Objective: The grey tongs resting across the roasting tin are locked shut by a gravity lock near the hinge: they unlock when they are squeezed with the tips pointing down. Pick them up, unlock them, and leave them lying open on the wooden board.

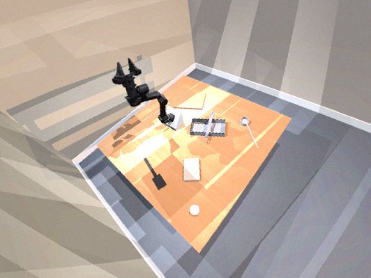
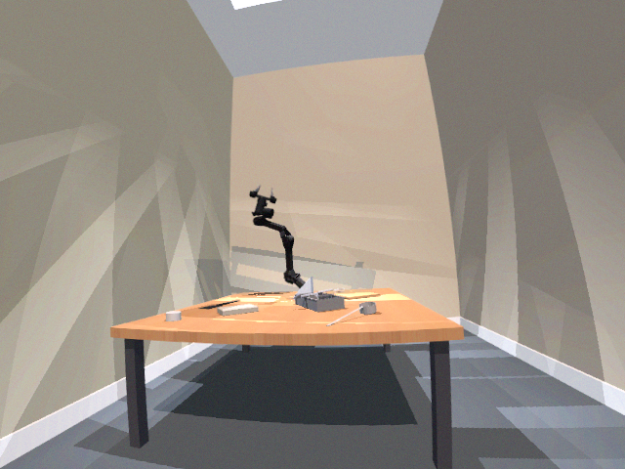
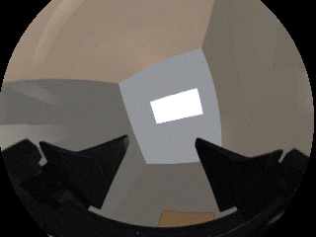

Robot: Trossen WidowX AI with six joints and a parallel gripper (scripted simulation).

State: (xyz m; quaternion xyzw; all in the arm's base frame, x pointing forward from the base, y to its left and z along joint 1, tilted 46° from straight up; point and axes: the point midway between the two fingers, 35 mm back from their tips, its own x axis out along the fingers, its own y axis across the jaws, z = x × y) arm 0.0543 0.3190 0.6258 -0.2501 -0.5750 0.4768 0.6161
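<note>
Right now my gripper tip is 25 cm short of the grey roasting tin, 35 cm to the right of it and 75 cm above it. Also, from my gripper tip: white block (39 cm ahead, 5 cm to the right, 77 cm below); then wooden board (16 cm behind, 54 cm to the left, 77 cm below); then black spatula (17 cm ahead, 26 cm to the right, 78 cm below).
</note>
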